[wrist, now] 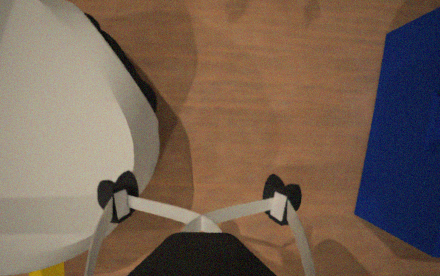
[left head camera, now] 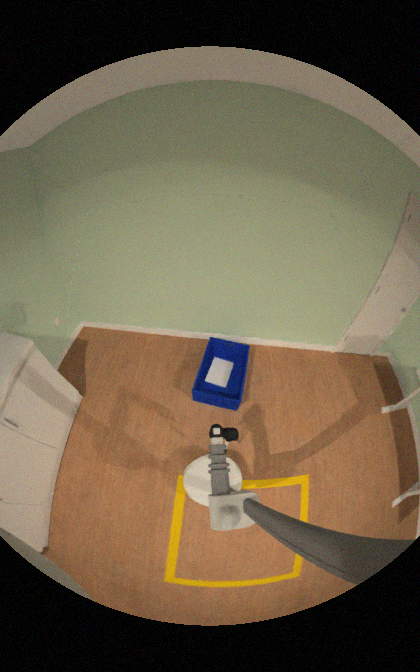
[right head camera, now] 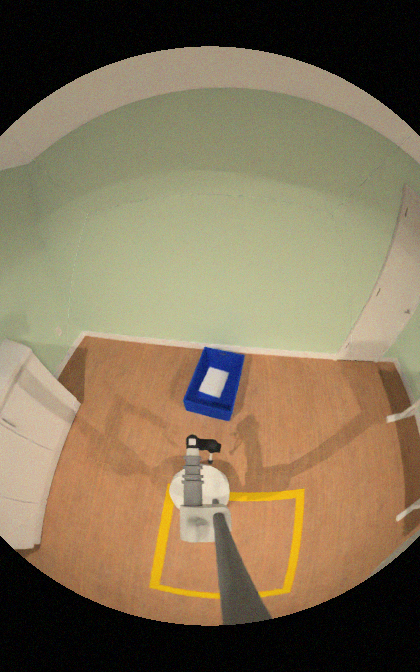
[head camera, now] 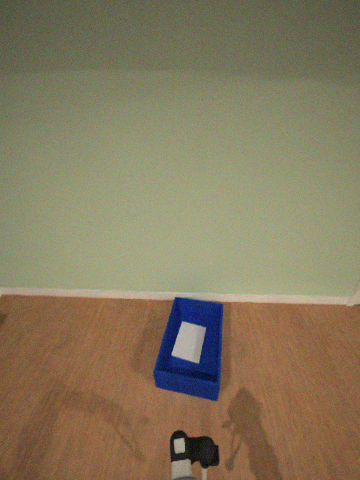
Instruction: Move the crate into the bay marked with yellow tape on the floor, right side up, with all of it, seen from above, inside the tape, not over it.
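Frame: origin at the robot's base, x ahead, y left, z up, level; millimetres.
Where they show: gripper, between the fingertips: [wrist: 201, 189].
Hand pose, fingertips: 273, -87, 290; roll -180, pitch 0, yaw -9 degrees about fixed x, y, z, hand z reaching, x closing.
After its pixels a point has its place, as x, y, z.
The blue crate [head camera: 187, 385] @(643, -76, 115) [left head camera: 216, 401] [right head camera: 207, 410] @(644, -72, 115) stands upright on the floor near the far wall, slightly turned, with a white rectangle on its inside bottom. Part of the crate [wrist: 407, 135] @(639, -88, 93) shows at the right edge of the wrist view. The bay's yellow tape [left head camera: 174, 540] [right head camera: 160, 545] @(-543, 312, -27) marks a four-sided outline on the floor; the crate is outside it, on its far side. The robot's base and arm cover part of the tape's far side. My gripper [wrist: 201, 189] @(273, -87, 290) is open and empty, above the floor between the base and the crate, apart from the crate.
The far wall with its white skirting [head camera: 100, 294] @(1545, 660, 19) runs close behind the crate. A white cabinet [left head camera: 30, 450] [right head camera: 30, 455] @(-48, 1340, 380) stands at the left. A door [left head camera: 385, 300] [right head camera: 377, 305] @(1149, -1813, 846) is at the right, and white legs [left head camera: 400, 402] [right head camera: 402, 416] show at the right edge. The robot's round base [wrist: 65, 125] @(111, -6, 187) overlaps the tape.
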